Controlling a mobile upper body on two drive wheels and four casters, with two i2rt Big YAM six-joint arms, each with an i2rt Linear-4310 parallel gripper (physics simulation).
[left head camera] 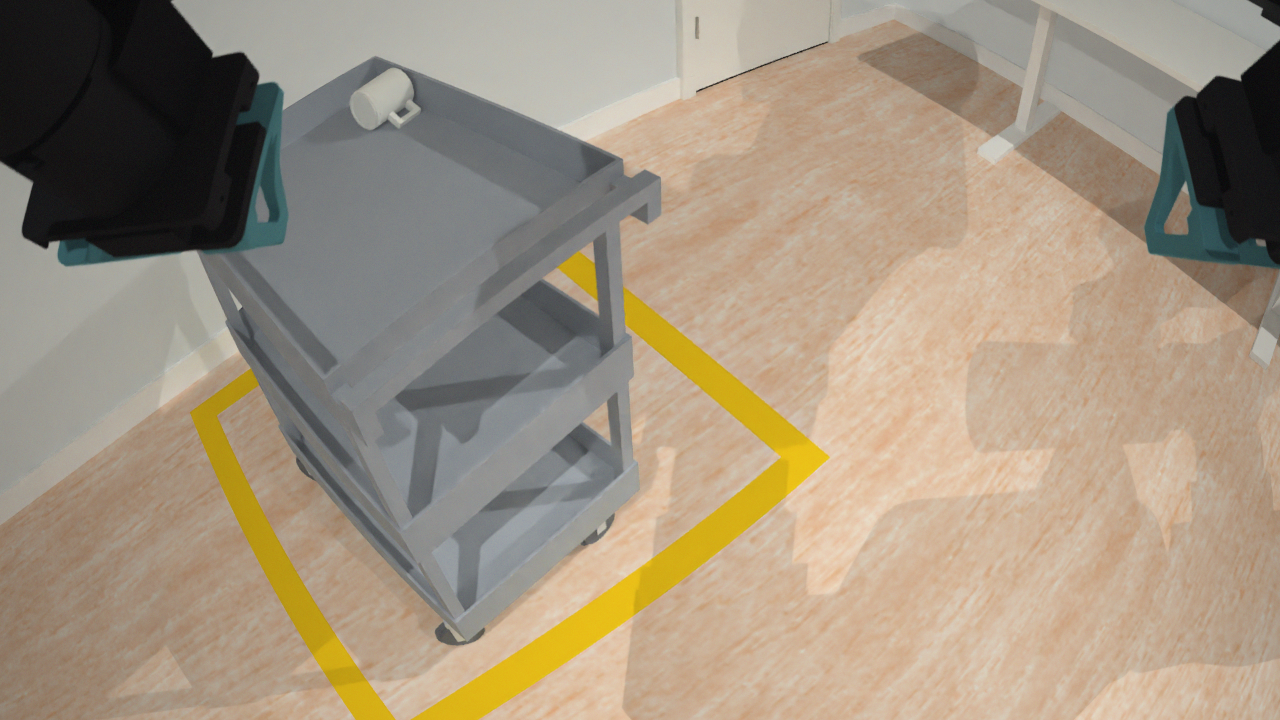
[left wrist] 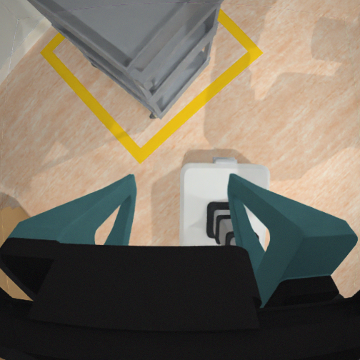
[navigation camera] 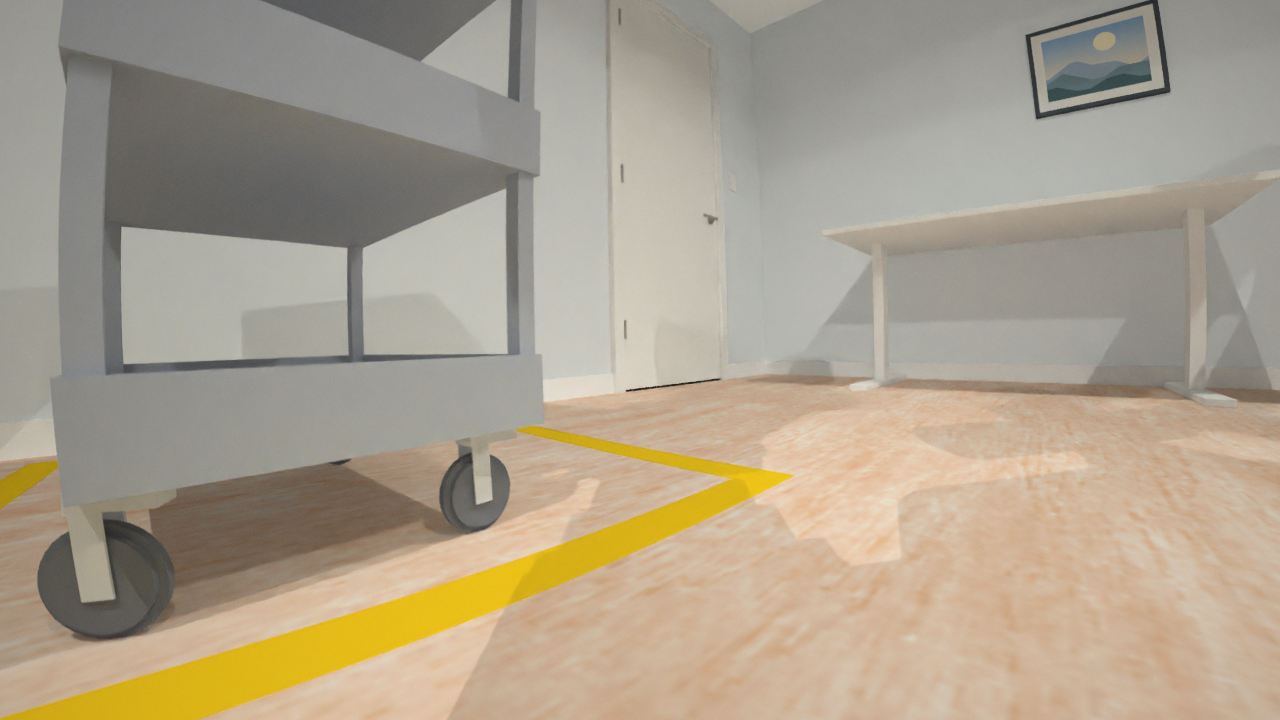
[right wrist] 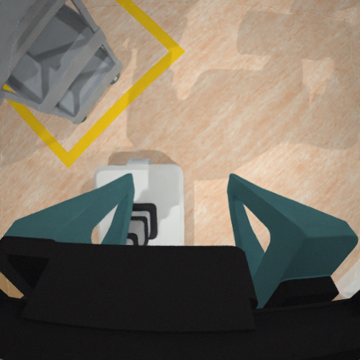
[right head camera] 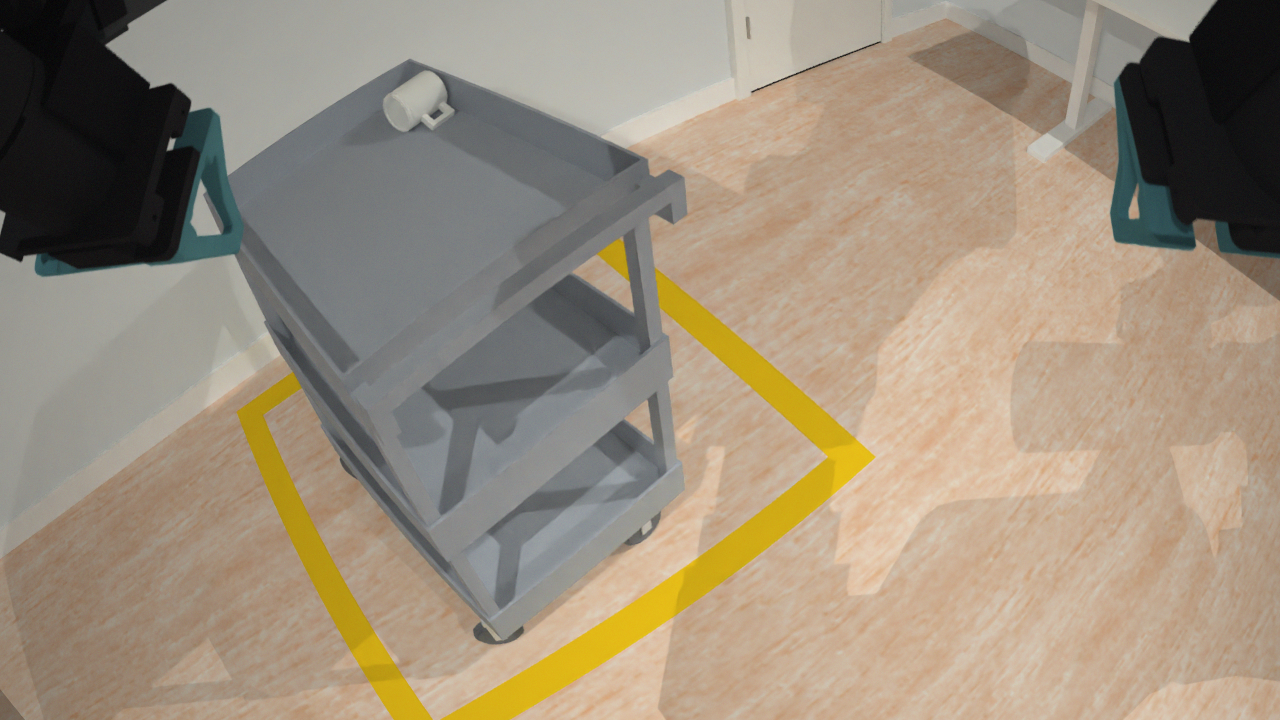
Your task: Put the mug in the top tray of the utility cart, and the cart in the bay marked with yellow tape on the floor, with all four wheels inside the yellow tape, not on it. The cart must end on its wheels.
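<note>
The white mug (left head camera: 384, 96) (right head camera: 417, 100) lies on its side in the top tray's far corner. The grey utility cart (left head camera: 528, 447) (right head camera: 554, 452) (right wrist: 72, 74) (navigation camera: 295, 429) stands upright on its wheels within the yellow tape (left head camera: 617, 595) (right head camera: 662, 600) (left wrist: 200, 101) (right wrist: 123, 105) (navigation camera: 429, 613). The near wheels (navigation camera: 107, 577) and the back left wheel (left head camera: 307, 467) are inside the tape, not on it. The fourth wheel is mostly hidden behind the cart; its place against the tape cannot be told. My left gripper (left wrist: 181, 181) and right gripper (right wrist: 181, 176) are open, empty and apart from the cart.
A wall runs close behind the bay, with a door (left head camera: 760, 35) (navigation camera: 666, 214) farther along. A white table (navigation camera: 1029, 222) stands at the right beyond the bay. The robot's white base (left wrist: 195, 185) (right wrist: 170, 185) is just outside the tape's near corner. A framed picture (navigation camera: 1099, 58) hangs above the table.
</note>
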